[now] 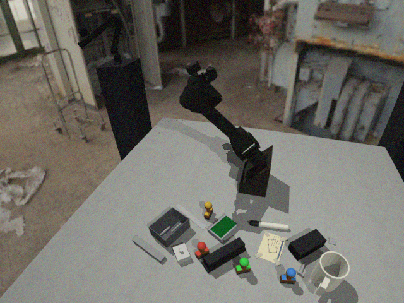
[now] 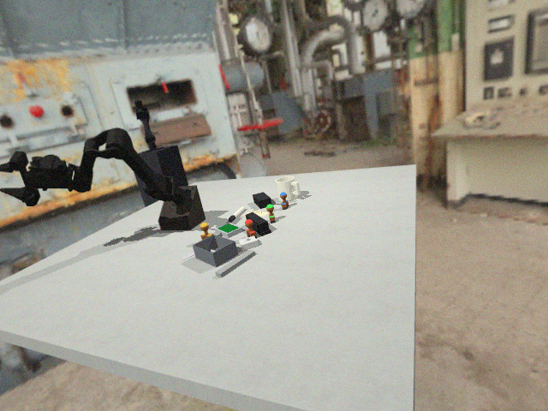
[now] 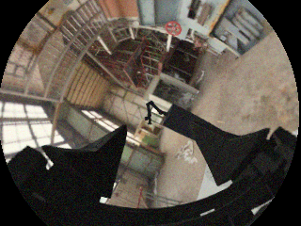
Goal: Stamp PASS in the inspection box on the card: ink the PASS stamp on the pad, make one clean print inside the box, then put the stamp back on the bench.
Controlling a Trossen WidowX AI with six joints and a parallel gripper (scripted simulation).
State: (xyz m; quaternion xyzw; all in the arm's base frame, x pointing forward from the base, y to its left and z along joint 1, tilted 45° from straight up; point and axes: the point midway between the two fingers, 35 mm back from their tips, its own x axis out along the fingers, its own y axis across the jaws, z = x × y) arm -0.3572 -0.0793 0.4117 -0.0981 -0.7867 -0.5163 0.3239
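The grey bar lies 770 mm ahead of my gripper tip, 50 mm to the left of it and 330 mm below it. The rest, counted from my gripper tip: yellow-knobbed stamp: 590 mm ahead, 200 mm to the left, 320 mm below; green ink pad: 640 mm ahead, 260 mm to the left, 330 mm below; tray: 690 mm ahead, 90 mm to the left, 320 mm below.
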